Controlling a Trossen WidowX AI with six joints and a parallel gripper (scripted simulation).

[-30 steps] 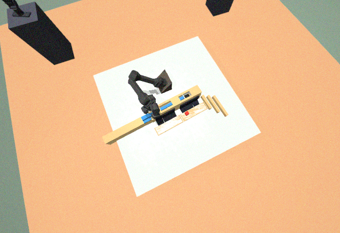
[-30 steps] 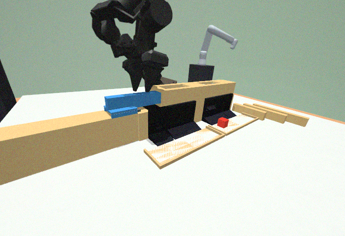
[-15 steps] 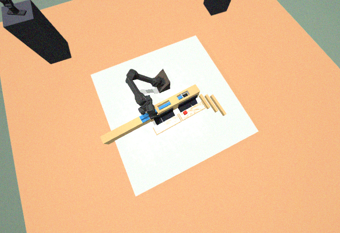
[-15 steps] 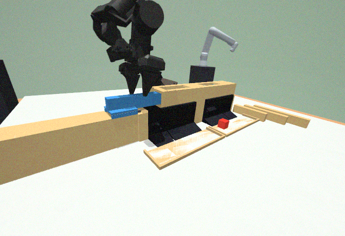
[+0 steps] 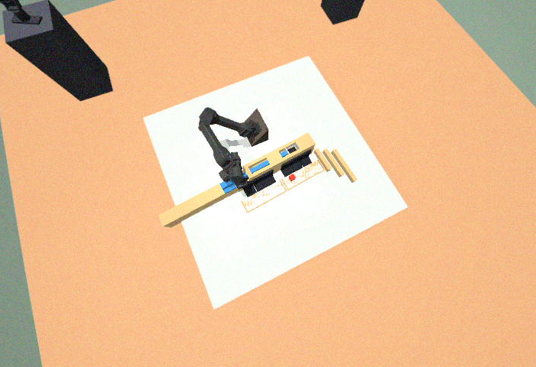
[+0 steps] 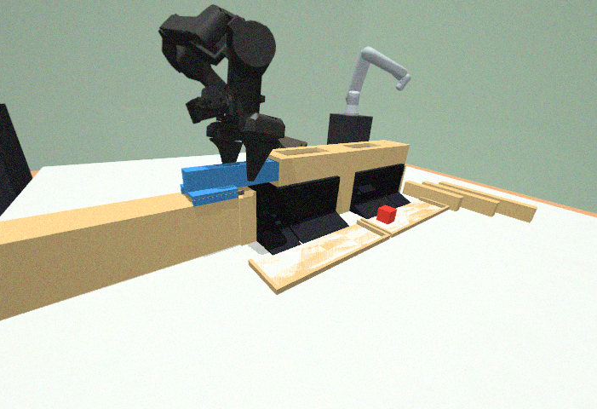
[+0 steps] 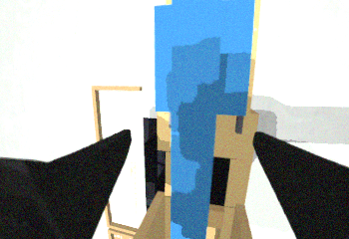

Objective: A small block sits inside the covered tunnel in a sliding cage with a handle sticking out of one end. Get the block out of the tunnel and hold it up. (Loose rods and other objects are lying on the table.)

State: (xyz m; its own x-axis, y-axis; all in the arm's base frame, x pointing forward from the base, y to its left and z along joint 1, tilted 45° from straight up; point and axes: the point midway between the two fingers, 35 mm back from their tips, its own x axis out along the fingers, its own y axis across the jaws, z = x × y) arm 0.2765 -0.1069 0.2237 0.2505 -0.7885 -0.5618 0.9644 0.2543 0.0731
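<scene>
Now: the small red block 80 mm ahead of my gripper tip, 330 mm to the left of it and 100 mm below it. Also, from my gripper tip: shallow wooden tray 120 mm ahead, 270 mm to the left, 130 mm below; tan covered tunnel 10 mm ahead, 50 mm to the left, 50 mm below.
</scene>
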